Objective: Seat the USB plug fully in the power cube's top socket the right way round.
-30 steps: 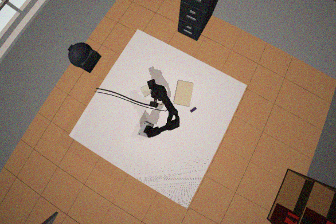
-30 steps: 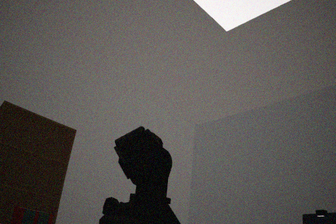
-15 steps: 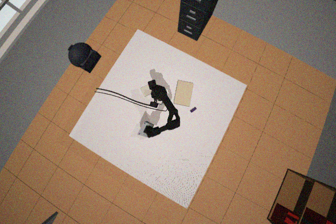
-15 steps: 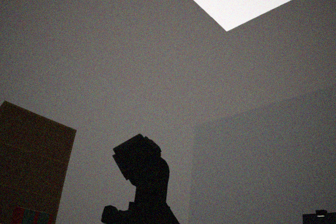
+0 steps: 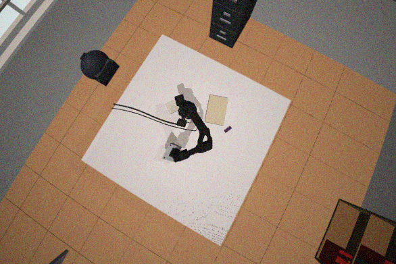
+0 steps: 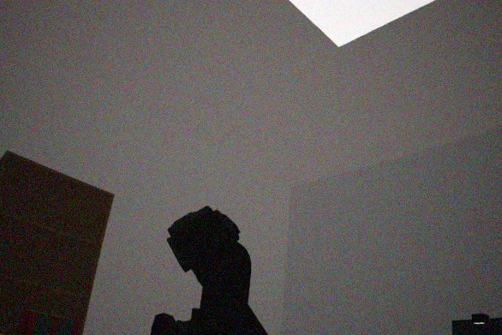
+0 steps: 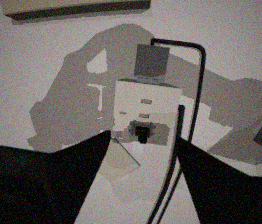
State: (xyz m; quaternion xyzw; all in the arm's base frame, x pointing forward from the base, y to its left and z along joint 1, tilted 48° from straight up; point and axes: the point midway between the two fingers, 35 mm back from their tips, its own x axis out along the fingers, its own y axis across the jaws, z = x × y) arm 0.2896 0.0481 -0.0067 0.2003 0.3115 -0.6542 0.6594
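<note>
Right now the USB plug is 10 mm below my gripper tip. Also, from my gripper tip: USB socket: 10 mm to the left, 40 mm below; then pale square sheet: 40 mm ahead, 140 mm to the left, 100 mm below; then beige pad: 160 mm ahead, 210 mm to the right, 100 mm below.
</note>
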